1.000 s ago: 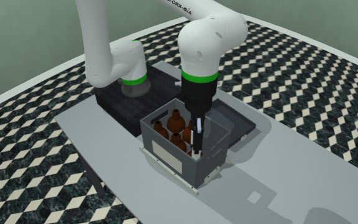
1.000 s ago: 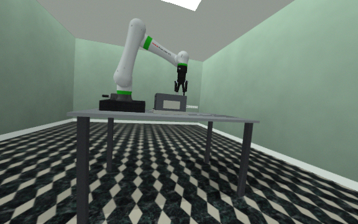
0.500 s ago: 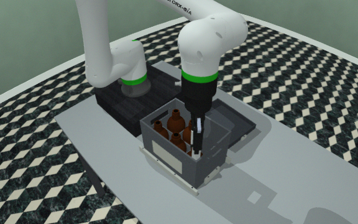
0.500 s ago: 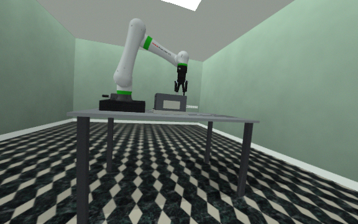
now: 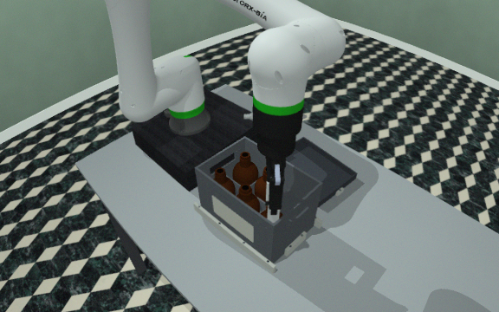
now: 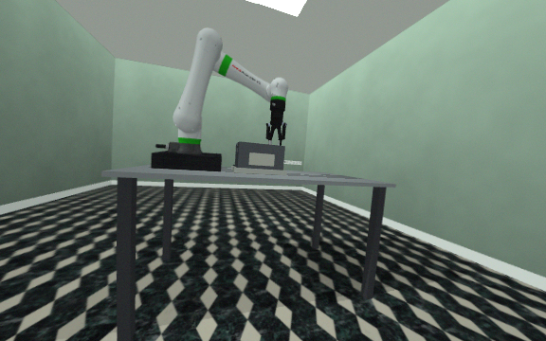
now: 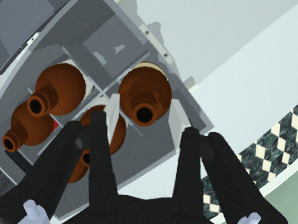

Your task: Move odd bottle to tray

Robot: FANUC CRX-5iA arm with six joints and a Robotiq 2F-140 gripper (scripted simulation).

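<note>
The brown bottle is 80 mm behind my hand, 20 mm to the right of it and 80 mm below it. Also, from my hand: glass bottle 190 mm behind, 50 mm to the left, 80 mm below; then crate 90 mm behind, 20 mm to the left, 90 mm below; then dark grey tray 150 mm behind, 280 mm to the left, 160 mm below.
</note>
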